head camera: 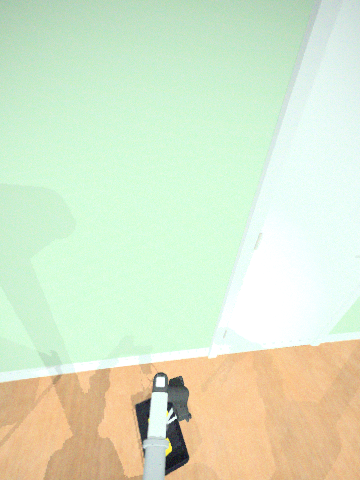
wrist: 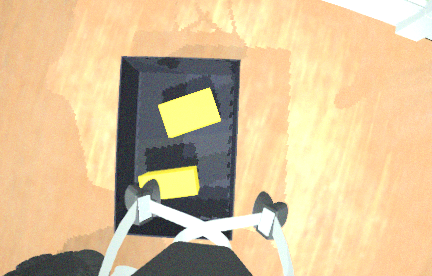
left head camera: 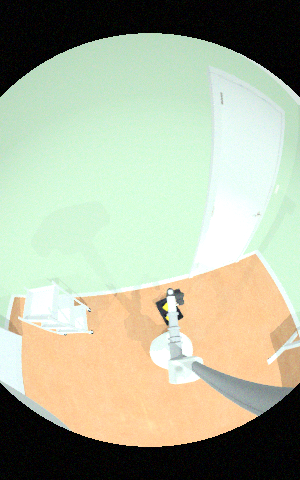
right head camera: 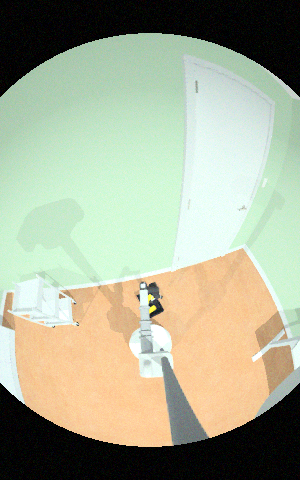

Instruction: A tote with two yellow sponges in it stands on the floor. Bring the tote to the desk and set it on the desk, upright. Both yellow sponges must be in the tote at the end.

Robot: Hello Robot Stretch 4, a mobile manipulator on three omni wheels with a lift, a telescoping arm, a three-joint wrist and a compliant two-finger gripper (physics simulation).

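Places are measured from the robot's base along level axes (x ahead, y left, z up), in centimetres.
Pixels of known places: gripper, fingertip midpoint: [head camera: 176, 422] [wrist: 207, 200] [left head camera: 176, 306] [right head camera: 155, 299].
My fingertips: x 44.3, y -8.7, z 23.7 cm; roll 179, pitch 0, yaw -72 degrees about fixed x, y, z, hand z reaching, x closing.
Note:
Behind a point stands the place of what it marks.
The black tote [wrist: 127, 125] {z 2.8, x 45.5, y 8.6 cm} [head camera: 181, 450] {z -2.4, x 40.3, y -13.5 cm} [left head camera: 178, 316] {z -2.4, x 37.9, y -12.6 cm} [right head camera: 158, 307] {z -2.5, x 40.8, y -11.5 cm} stands upright on the floor. Two yellow sponges lie apart inside it: one sponge [wrist: 190, 112] {z 2.1, x 52.5, y -0.7 cm} towards the far end, the other sponge [wrist: 175, 182] {z 3.8, x 40.1, y -3.8 cm} [head camera: 168, 446] nearer the gripper. My gripper [wrist: 207, 200] {z 23.7, x 44.3, y -8.7 cm} is open and empty, pointing down over the tote. In the wrist view the left fingertip overlaps the nearer sponge and the right fingertip appears outside the right long wall. Its height above the rim is hard to tell. The arm hides part of the tote in the head views.
A green wall and a white door [head camera: 280, 280] {z 72.2, x 93.7, y -61.2 cm} [left head camera: 240, 190] {z 116.4, x 94.6, y -66.7 cm} [right head camera: 220, 165] {z 130.9, x 94.0, y -62.7 cm} are beyond the tote. A white cart [left head camera: 41, 300] {z 63.5, x 30.8, y 117.4 cm} [right head camera: 27, 295] {z 63.5, x 28.5, y 117.8 cm} stands at the left wall. White legs [left head camera: 285, 347] {z 5.3, x -54.5, y -149.2 cm} [right head camera: 272, 344] {z 7.6, x -53.4, y -149.4 cm} show at the right edge; I cannot tell if they are the desk's.

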